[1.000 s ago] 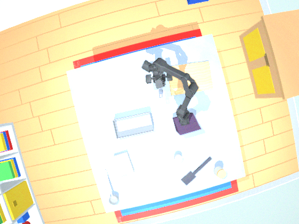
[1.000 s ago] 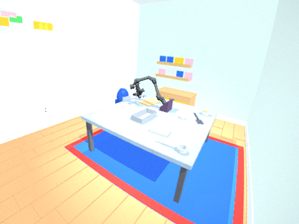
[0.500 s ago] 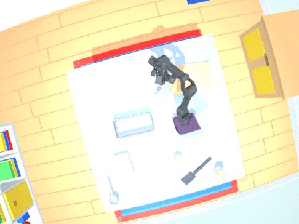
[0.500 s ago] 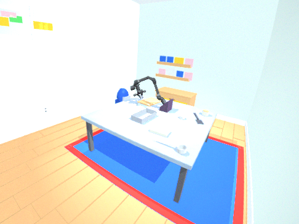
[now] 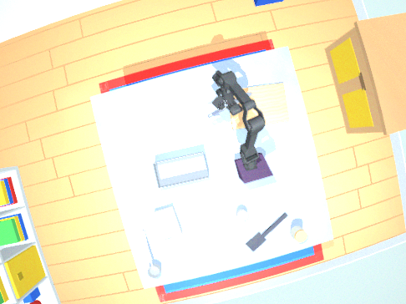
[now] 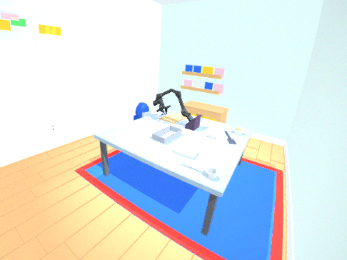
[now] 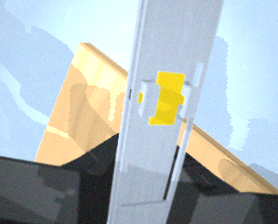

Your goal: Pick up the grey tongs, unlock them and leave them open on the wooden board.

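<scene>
My gripper tip is now 40 mm short of the yellow lock piece, 10 mm to the left of it and 30 mm below it. Also, from my gripper tip: roasting tin: 360 mm ahead, 280 mm to the left, 60 mm below; then white slab: 520 mm ahead, 580 mm to the left, 70 mm below; then wooden board: 190 mm behind, 10 mm to the left, 80 mm below.
</scene>
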